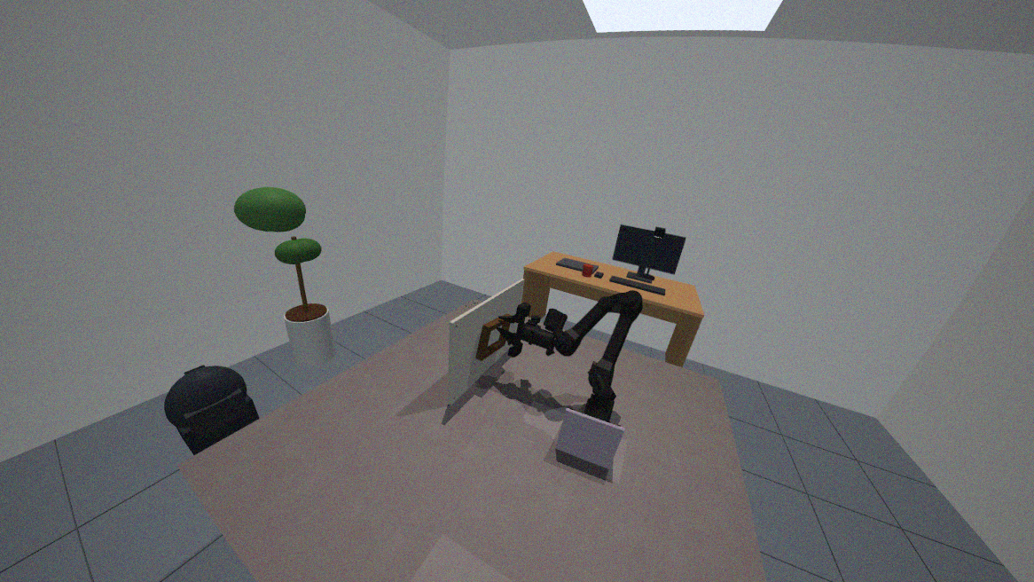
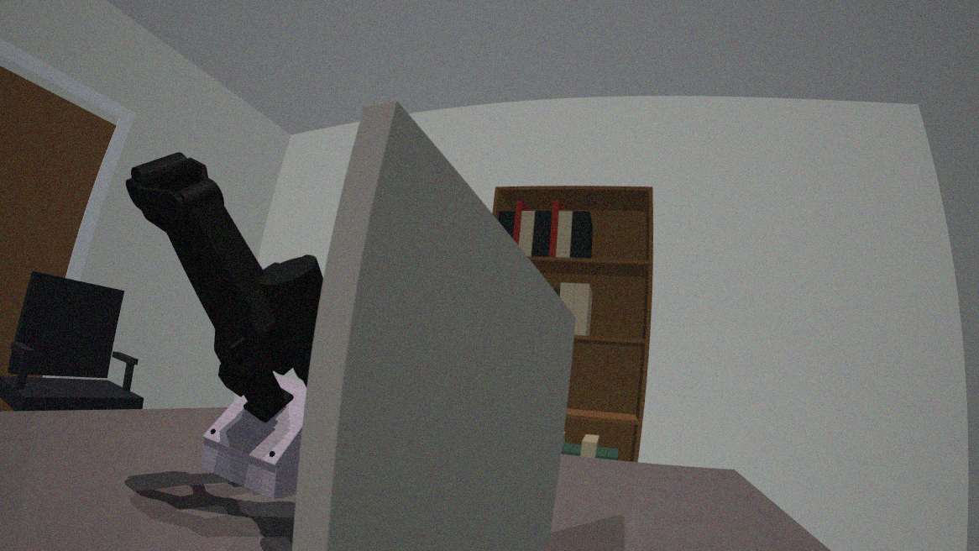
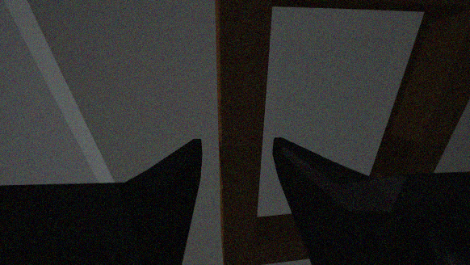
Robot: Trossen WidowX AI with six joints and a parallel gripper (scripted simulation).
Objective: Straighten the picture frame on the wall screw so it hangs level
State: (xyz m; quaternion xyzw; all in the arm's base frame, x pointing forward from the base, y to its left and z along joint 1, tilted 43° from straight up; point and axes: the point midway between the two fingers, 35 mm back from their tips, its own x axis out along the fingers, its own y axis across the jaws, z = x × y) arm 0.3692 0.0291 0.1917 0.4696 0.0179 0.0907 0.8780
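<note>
Now: gripper tip 5 cm above the brown wooden picture frame, 1 cm to the right of it and 1 cm short of it. Round my gripper tip: wall panel (6 cm below, 2 cm ahead, 1 cm to the right).
</note>
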